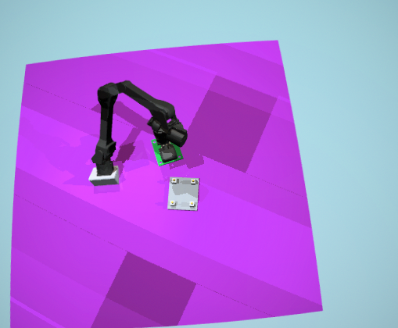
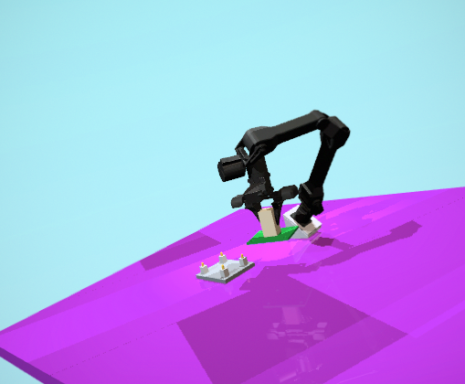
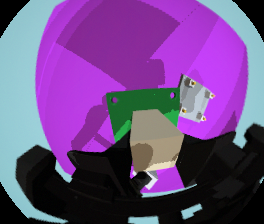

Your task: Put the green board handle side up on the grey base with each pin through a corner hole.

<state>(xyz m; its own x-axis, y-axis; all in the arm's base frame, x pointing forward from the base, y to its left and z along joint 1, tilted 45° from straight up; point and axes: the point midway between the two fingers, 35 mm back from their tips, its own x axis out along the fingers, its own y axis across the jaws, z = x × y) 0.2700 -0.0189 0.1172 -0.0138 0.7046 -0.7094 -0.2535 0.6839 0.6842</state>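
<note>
Now: the grey base 17 cm to the right of my gripper tip, 12 cm below it and 6 cm ahead of it. The rest, counted from my gripper tip: green board: 1 cm below.
</note>
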